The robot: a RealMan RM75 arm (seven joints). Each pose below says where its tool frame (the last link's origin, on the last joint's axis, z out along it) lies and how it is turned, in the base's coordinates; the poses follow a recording.
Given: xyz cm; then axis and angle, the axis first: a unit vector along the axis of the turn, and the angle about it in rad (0 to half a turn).
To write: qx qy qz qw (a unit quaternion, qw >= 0); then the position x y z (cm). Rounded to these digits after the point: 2 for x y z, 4 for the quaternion.
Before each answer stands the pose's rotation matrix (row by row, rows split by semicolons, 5 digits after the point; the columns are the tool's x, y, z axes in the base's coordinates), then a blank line. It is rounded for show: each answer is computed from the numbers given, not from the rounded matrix.
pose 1, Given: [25.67 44.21 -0.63 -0.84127 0.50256 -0.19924 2.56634]
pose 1, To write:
0.46251 -0.66914 0.58167; -0.88593 -0.37457 0.27355; 0.03484 -0.64184 -0.76605

[-0.8067 0.4819 -0.1911 0.2837 25.67 44.21 -0.63]
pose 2, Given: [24.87 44.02 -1.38 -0.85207 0.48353 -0.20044 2.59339]
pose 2, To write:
0.49219 -0.65917 0.56854; -0.86809 -0.42012 0.26442; 0.06456 -0.62369 -0.77900

[-0.8203 0.4655 -0.1930 0.2707 24.87 44.02 -1.38]
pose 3, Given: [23.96 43.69 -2.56 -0.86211 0.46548 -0.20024 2.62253]
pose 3, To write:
0.52029 -0.65040 0.55343; -0.84906 -0.46348 0.25353; 0.09161 -0.60180 -0.79337

[-0.8332 0.4499 -0.1935 0.2566 23.96 43.69 -2.56]
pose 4, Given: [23.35 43.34 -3.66 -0.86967 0.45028 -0.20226 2.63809]
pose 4, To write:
0.54291 -0.63701 0.54723; -0.83219 -0.49555 0.24877; 0.11271 -0.59046 -0.79916

[-0.8423 0.4361 -0.1959 0.2491 23.35 43.34 -3.66]
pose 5, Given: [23.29 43.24 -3.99 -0.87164 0.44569 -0.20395 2.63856]
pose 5, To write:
0.54929 -0.63052 0.54838; -0.82717 -0.50345 0.24967; 0.11866 -0.59074 -0.79809

[-0.8442 0.4317 -0.1975 0.2489 23.29 43.24 -3.99]
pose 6, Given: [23.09 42.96 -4.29 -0.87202 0.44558 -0.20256 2.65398]
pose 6, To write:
0.54877 -0.63693 0.54145; -0.82673 -0.50951 0.23856; 0.12393 -0.57855 -0.80617

[-0.8462 0.4324 -0.1966 0.2414 23.09 42.96 -4.29]
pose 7, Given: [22.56 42.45 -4.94 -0.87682 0.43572 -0.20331 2.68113]
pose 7, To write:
0.56171 -0.63396 0.53158; -0.81465 -0.53592 0.22168; 0.14435 -0.55757 -0.81748

[-0.8537 0.4242 -0.1979 0.2282 22.56 42.45 -4.94]
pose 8, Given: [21.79 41.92 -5.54 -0.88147 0.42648 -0.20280 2.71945]
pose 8, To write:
0.57355 -0.63576 0.51657; -0.80195 -0.56441 0.19576; 0.16710 -0.52654 -0.83357

[-0.8619 0.4170 -0.1983 0.2095 21.79 41.92 -5.54]
